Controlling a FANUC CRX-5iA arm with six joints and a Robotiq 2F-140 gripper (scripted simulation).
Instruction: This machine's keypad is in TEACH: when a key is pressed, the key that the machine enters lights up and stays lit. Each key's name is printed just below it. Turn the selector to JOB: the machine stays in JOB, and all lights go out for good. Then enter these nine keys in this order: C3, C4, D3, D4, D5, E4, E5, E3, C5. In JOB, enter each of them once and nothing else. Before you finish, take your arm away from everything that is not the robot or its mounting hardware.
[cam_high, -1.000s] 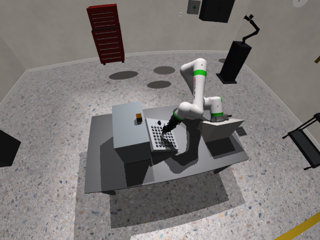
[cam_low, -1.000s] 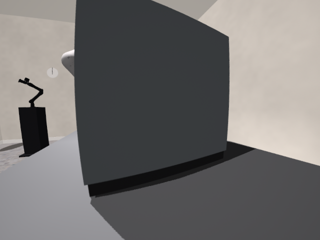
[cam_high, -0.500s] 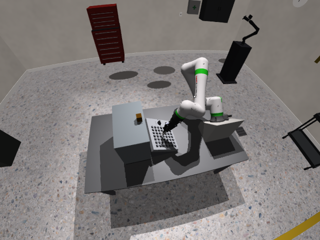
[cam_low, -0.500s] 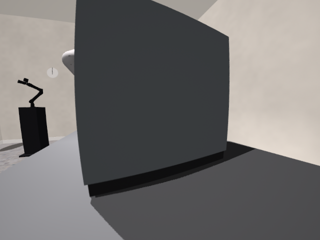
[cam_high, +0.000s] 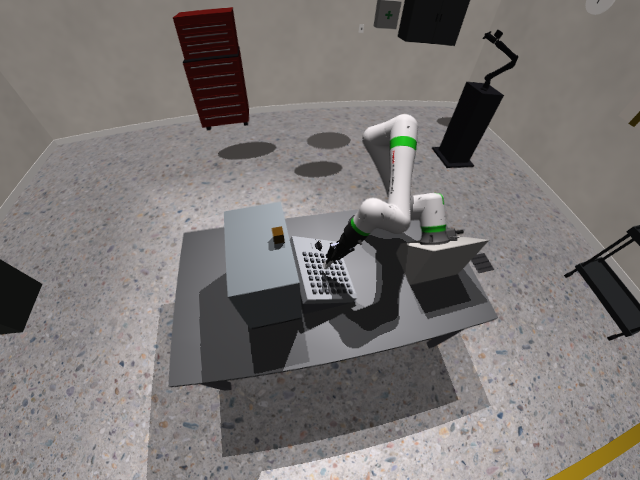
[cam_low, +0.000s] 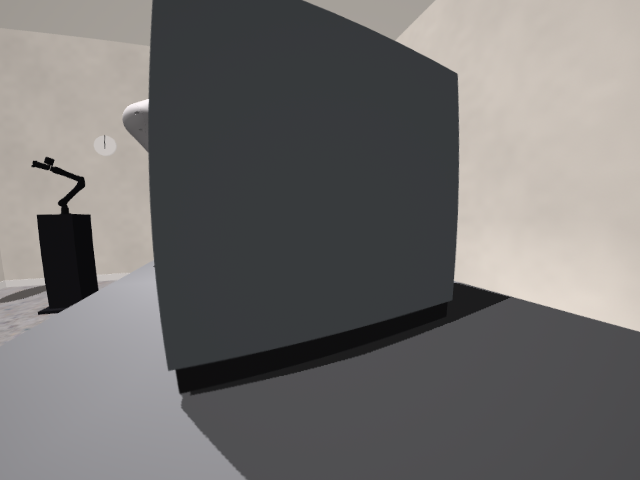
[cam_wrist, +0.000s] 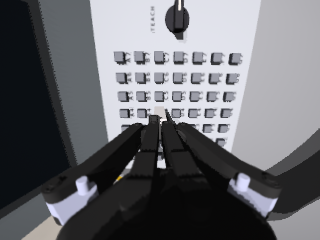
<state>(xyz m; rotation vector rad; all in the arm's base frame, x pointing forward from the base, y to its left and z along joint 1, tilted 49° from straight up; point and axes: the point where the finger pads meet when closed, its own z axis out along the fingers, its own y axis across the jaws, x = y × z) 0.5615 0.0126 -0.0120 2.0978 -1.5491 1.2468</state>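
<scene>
Right now the key is 40 mm to the left of my hand and 80 mm below it. From my hand the other things lie so: white keypad panel 30 mm ahead, 40 mm to the right, 110 mm below; then black selector knob 10 mm ahead, 160 mm to the right, 70 mm below.
</scene>
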